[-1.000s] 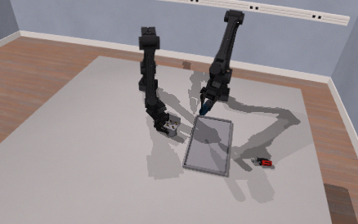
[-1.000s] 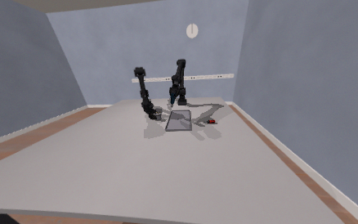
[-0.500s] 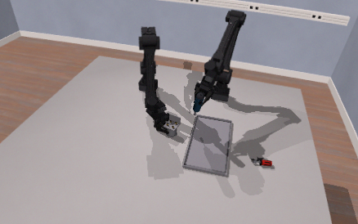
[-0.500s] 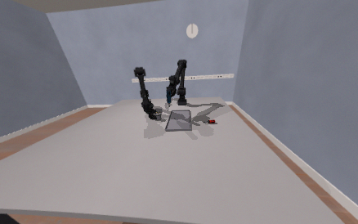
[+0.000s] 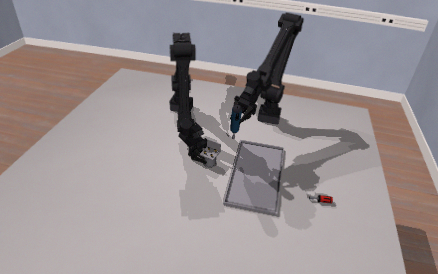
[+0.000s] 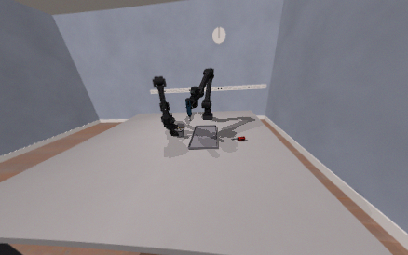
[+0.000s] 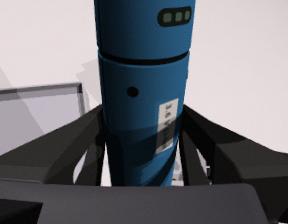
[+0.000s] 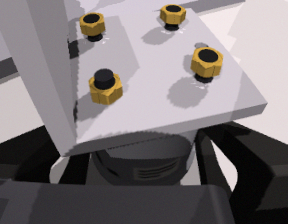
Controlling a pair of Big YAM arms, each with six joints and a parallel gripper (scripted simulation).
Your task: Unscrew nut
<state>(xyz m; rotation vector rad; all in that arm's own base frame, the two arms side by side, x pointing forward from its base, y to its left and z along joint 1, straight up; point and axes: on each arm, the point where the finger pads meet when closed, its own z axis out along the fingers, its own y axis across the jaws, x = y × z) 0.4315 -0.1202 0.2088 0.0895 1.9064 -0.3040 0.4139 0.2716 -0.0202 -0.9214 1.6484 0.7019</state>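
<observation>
My right gripper is now 50 mm below the grey bracket. Also, from my right hand: flat grey tray: 220 mm to the left, 30 mm ahead, 20 mm below; nut: 50 mm above, 20 mm to the right, 10 mm ahead; grey tip: 110 mm above, 100 mm to the left, 60 mm behind.
</observation>
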